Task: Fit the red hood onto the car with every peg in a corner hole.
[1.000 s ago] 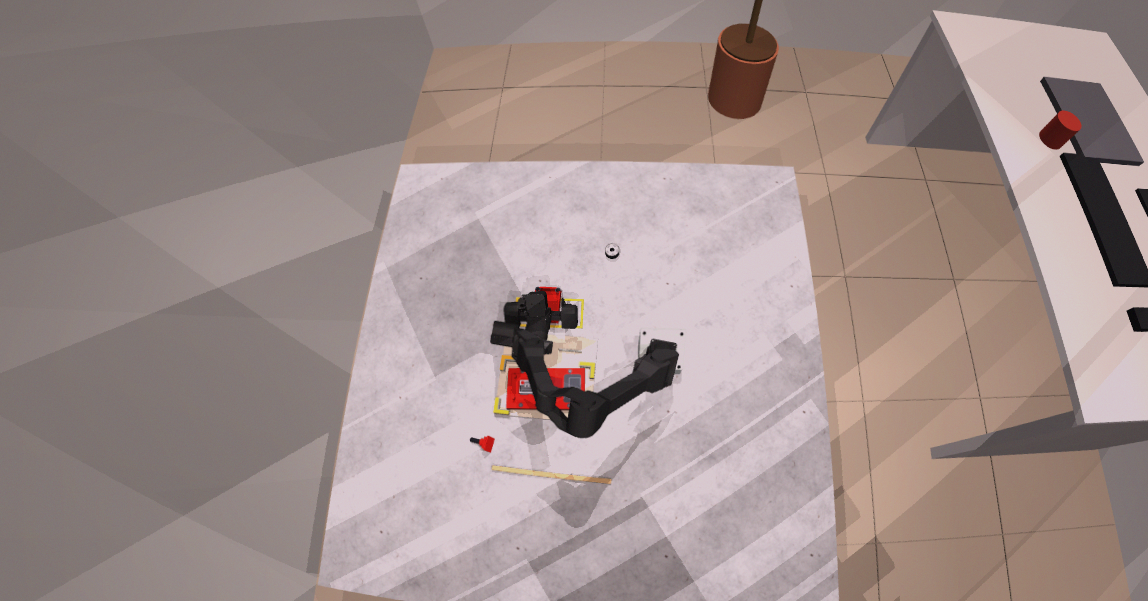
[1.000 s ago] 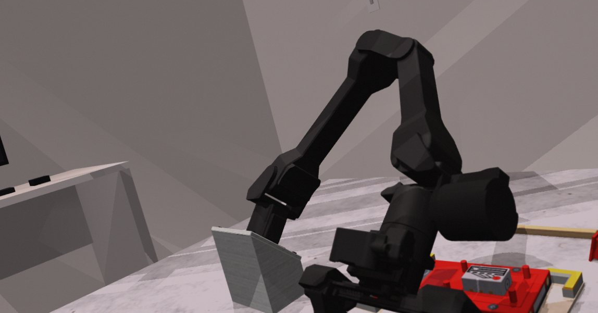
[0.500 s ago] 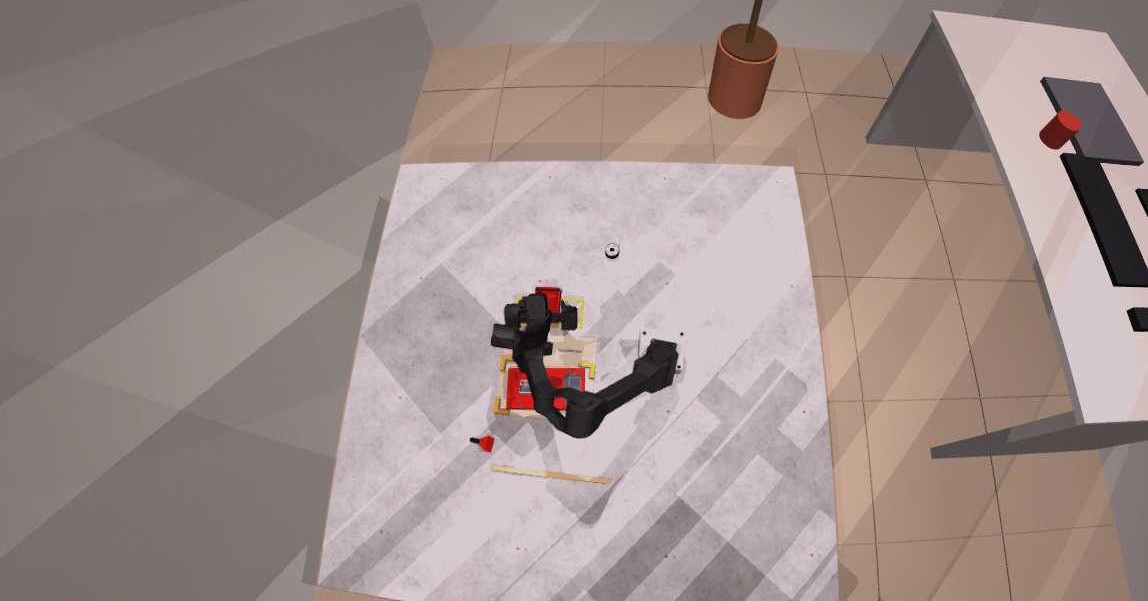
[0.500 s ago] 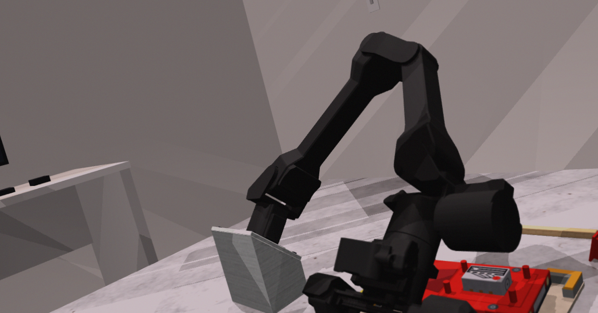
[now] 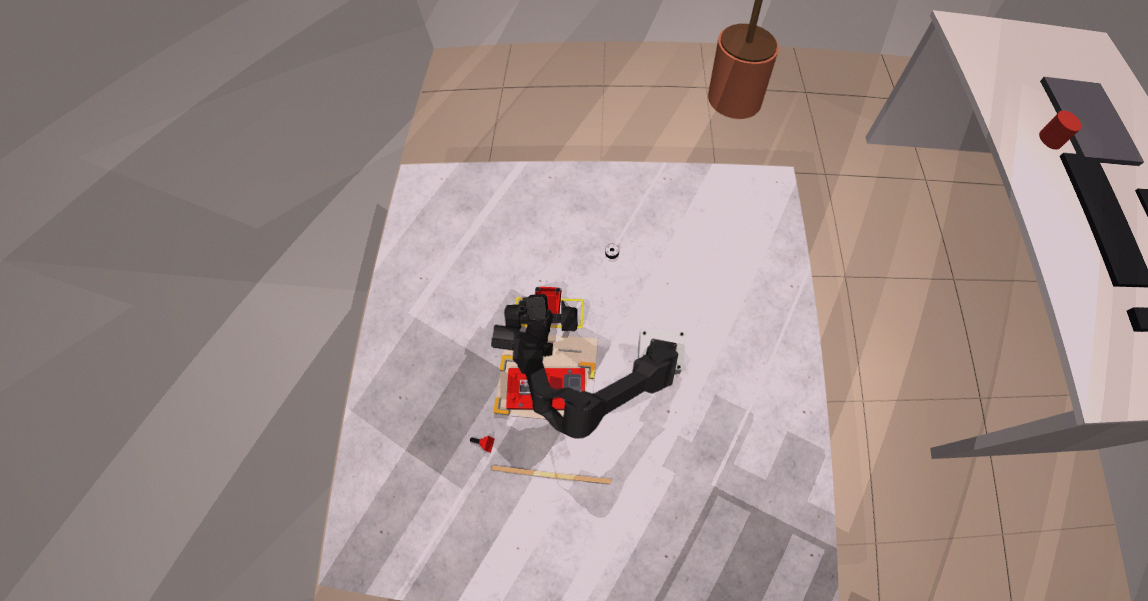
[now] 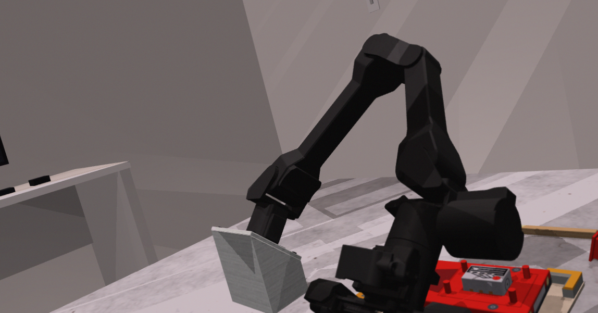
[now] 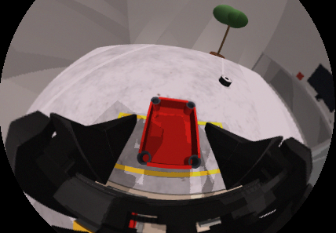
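My gripper tip is now 20 mm above the red hood. From my gripper tip the other things lie so: grey engine block: 10 mm behind, 250 mm to the left, 10 mm below; then wooden strip: 100 mm behind, 450 mm to the left, 20 mm below.
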